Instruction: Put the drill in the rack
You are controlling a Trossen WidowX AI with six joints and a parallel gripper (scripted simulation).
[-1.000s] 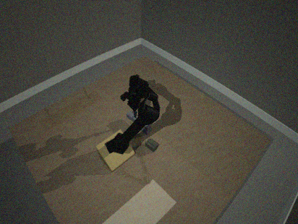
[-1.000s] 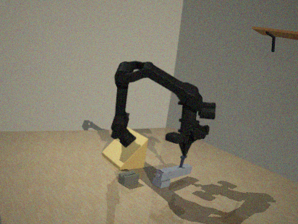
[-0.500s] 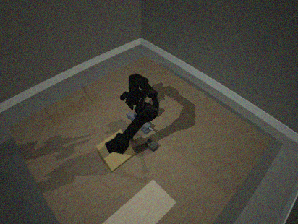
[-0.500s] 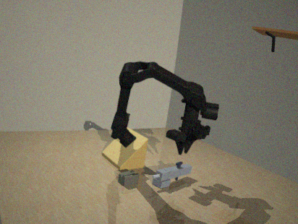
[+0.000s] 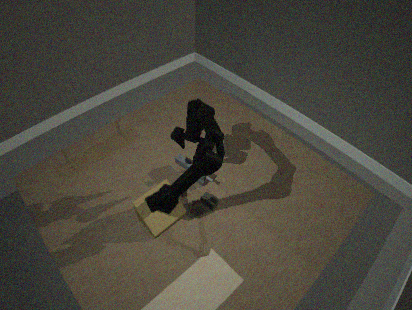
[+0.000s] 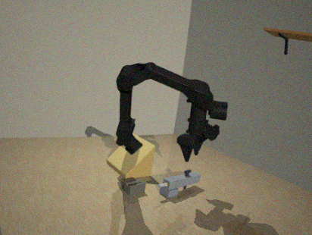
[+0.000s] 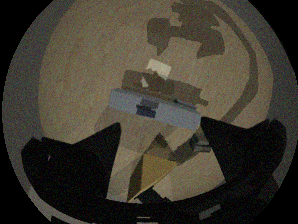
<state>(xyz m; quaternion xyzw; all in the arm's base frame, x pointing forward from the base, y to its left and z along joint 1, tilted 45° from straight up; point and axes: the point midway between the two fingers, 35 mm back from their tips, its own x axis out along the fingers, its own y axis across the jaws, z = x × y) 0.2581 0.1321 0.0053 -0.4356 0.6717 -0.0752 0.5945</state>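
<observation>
My gripper tip is now 100 mm above the drill and 70 mm to the left of it. From my gripper tip the other things lie so: rack 190 mm to the right, 120 mm below, 50 mm behind; key 90 mm below, 20 mm behind, 10 mm to the left; grey block 110 mm below, 10 mm to the right, 10 mm behind.
</observation>
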